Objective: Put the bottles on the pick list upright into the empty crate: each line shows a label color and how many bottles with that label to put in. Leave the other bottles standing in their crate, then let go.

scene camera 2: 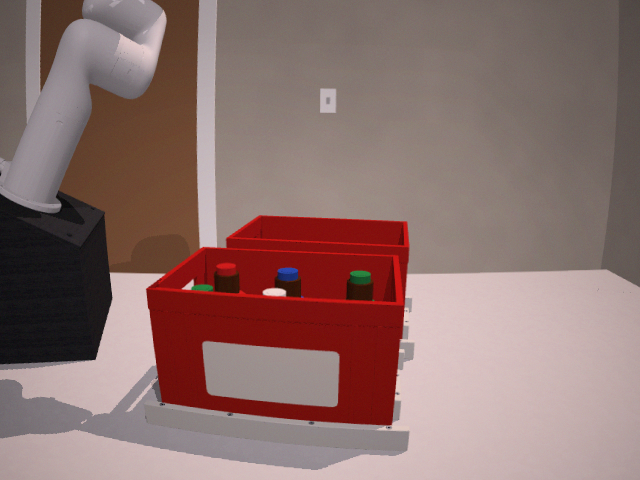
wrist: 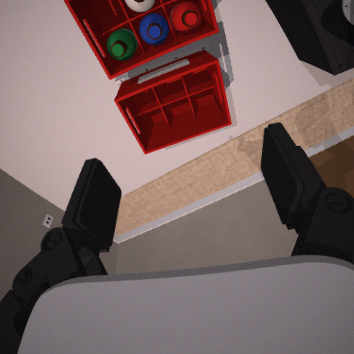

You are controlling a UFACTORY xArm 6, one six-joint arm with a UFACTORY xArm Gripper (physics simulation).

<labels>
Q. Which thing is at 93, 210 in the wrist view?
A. The gripper.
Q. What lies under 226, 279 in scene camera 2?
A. A red-capped bottle.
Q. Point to a green-capped bottle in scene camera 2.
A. At 360, 285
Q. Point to a green-capped bottle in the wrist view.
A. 121, 44
</labels>
